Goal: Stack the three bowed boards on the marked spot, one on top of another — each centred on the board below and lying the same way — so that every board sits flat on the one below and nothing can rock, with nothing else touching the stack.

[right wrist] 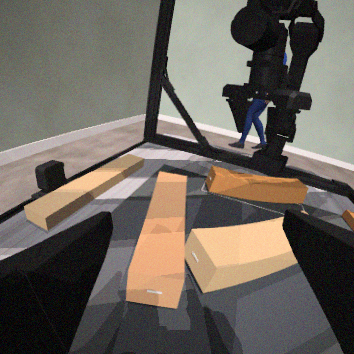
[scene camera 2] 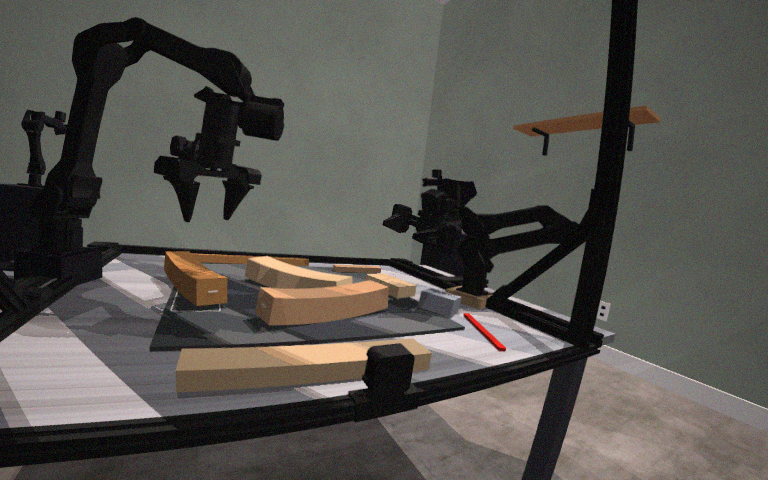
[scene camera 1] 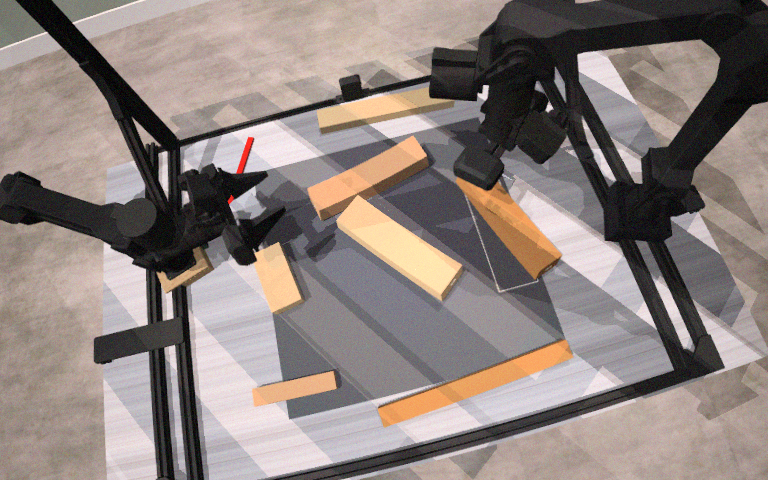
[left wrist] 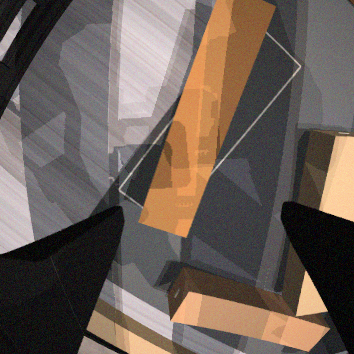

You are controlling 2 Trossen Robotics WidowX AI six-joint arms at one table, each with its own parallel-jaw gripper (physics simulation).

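Where they show: left gripper, fingertip midpoint: [right wrist: 252, 137] [scene camera 2: 207, 220] [left wrist: 202, 212]; right gripper, fingertip midpoint: [right wrist: 198, 219] [scene camera 2: 397, 229] [scene camera 1: 275, 190]; left arm's base, link origin: [right wrist: 271, 154] [scene camera 2: 60, 249] [scene camera 1: 643, 207]; right arm's base, link origin: [scene camera 2: 472, 291] [scene camera 1: 177, 259].
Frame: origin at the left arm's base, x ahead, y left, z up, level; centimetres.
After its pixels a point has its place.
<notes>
An orange-brown bowed board [scene camera 1: 518, 232] @[x 22.8, y 7.5, z -0.7 cm] [scene camera 2: 195, 283] @[x 30.2, y -6.1, z -0.8 cm] [left wrist: 205, 115] @[x 24.8, y 4.3, z -0.8 cm] [right wrist: 255, 186] @[x 27.9, y 4.3, z -1.6 cm] lies askew across the thin white outline of the marked spot [scene camera 1: 485, 249] @[x 27.8, y 9.8, z -5.2 cm] [left wrist: 256, 119] @[x 27.9, y 10.0, z -5.1 cm]. A peach bowed board [scene camera 1: 368, 178] @[x 51.4, y -0.4, z -0.9 cm] [scene camera 2: 322, 302] @[x 50.9, y -5.4, z -1.6 cm] [left wrist: 250, 320] @[x 50.7, y -1.9, z -0.9 cm] [right wrist: 157, 240] @[x 57.1, y 2.1, z -0.6 cm] and a pale bowed board [scene camera 1: 402, 249] @[x 43.0, y 13.2, z -0.9 cm] [scene camera 2: 300, 274] @[x 45.2, y 8.4, z -0.7 cm] [left wrist: 340, 175] @[x 36.9, y 14.5, z -0.6 cm] [right wrist: 245, 250] @[x 50.1, y 10.6, z -0.7 cm] lie close together on the dark mat, beside the spot; no board rests on another. My left gripper [scene camera 2: 207, 219] @[x 28.8, y 0.4, z 8.7 cm] [left wrist: 202, 212] @[x 28.8, y 0.4, z 8.7 cm] is open and empty, high above the orange-brown board. My right gripper [scene camera 1: 274, 192] @[x 63.8, y 9.5, z 10.7 cm] [right wrist: 198, 219] @[x 63.8, y 9.5, z 10.7 cm] is open and empty, left of the peach board in scene camera 1.
A long pale board [scene camera 1: 385, 110] @[x 51.1, y -18.7, z -3.3 cm] [scene camera 2: 271, 367] @[x 47.0, y -24.3, z -3.4 cm] lies beyond the mat. A long orange strip [scene camera 1: 475, 382] @[x 28.0, y 34.0, z -3.3 cm], a short peach strip [scene camera 1: 294, 387] @[x 58.1, y 39.4, z -3.6 cm], a pale block [scene camera 1: 279, 277] @[x 64.8, y 20.9, z -2.4 cm], a grey block [scene camera 2: 438, 302] @[x 73.7, y 5.5, z -2.8 cm] and a red stick [scene camera 1: 245, 155] @[x 80.6, y -5.7, z -5.2 cm] [scene camera 2: 484, 332] @[x 80.3, y -3.8, z -5.2 cm] lie around. Another pale block [scene camera 1: 198, 271] @[x 81.9, y 21.8, z -3.3 cm] is near the right arm.
</notes>
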